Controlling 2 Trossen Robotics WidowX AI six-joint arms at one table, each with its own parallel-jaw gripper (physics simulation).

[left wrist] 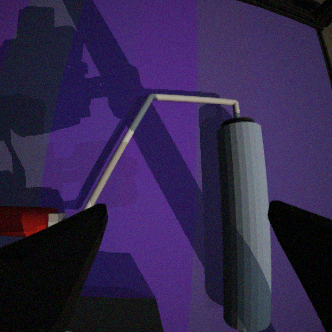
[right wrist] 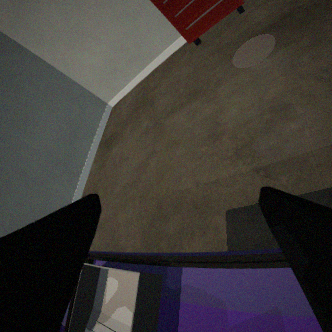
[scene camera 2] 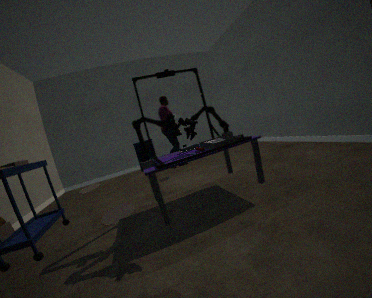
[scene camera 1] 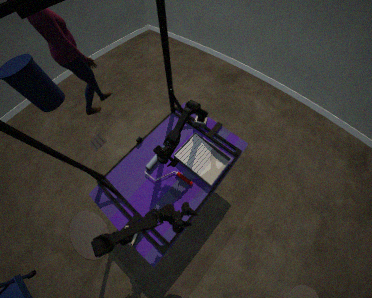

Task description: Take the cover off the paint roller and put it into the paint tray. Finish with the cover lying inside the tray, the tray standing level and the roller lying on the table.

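Places are measured from the left arm's base along level axes (x ahead, y left, z up), in metres.
Where they show: left gripper, between the fingertips: [left wrist: 187,210] [scene camera 2: 188,139]; right gripper, between the fingertips: [right wrist: 179,198] [scene camera 2: 184,129] [scene camera 1: 194,219]; left arm's base, origin of its link: [scene camera 2: 226,132] [scene camera 1: 201,118]; right arm's base, origin of its link: [scene camera 2: 145,160].
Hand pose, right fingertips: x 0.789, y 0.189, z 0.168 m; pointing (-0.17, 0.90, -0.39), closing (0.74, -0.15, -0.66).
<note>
Each offset is from my right fingertips to the top centre of the thing. "*": to the spot under its first point. Level surfaces: height alone.
The pale grey roller cover @[dx -0.338, dy -0.424, dz -0.202 m] [scene camera 1: 151,163] [left wrist: 245,225] is on the roller, which lies on the purple table. The roller's bent wire @[* dx -0.212, dy -0.311, dz -0.230 m] [left wrist: 120,145] leads to its red handle @[* dx -0.251, dy -0.153, dz -0.224 m] [scene camera 1: 184,178] [left wrist: 30,221]. My left gripper [scene camera 1: 167,161] [left wrist: 187,210] is open and empty above the roller; in the left wrist view the cover shows between its fingers, nearer the right-hand one. The white paint tray @[dx -0.457, dy -0.073, dz -0.191 m] [scene camera 1: 214,171] [right wrist: 117,295] stands level on the table, right of the roller in scene camera 1. My right gripper [scene camera 1: 189,219] [right wrist: 179,198] is open and empty, raised near the table's front edge.
Dark frame rails run along both ends of the table @[dz -0.256 m] [scene camera 1: 125,182], with an upright post [scene camera 1: 165,50] near the left arm's base. A person [scene camera 1: 75,55], a blue barrel [scene camera 1: 32,82] and a blue cart [scene camera 2: 45,199] stand away from the table.
</note>
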